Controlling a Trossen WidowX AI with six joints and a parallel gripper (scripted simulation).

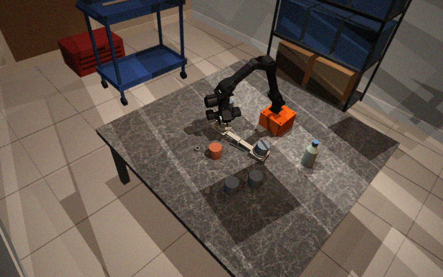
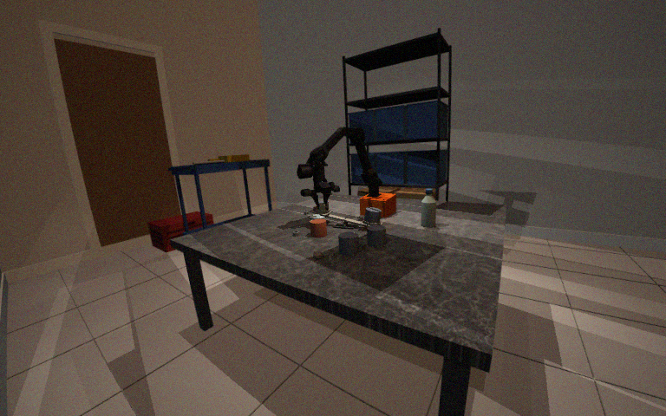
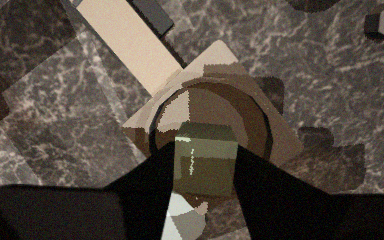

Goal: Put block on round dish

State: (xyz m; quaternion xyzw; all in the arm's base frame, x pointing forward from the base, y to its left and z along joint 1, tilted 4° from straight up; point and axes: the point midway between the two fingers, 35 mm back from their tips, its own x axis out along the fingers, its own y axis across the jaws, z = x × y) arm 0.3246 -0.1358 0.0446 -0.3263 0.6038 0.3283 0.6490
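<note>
The pale round dish lies 120 mm behind my gripper tip, 110 mm to the right of it and 90 mm below it. Also, from my gripper tip: blue-grey cup: 270 mm to the left, 40 mm behind, 30 mm below; then orange-red cup: 160 mm ahead, 80 mm to the left, 50 mm below; then green block: 10 mm above.
</note>
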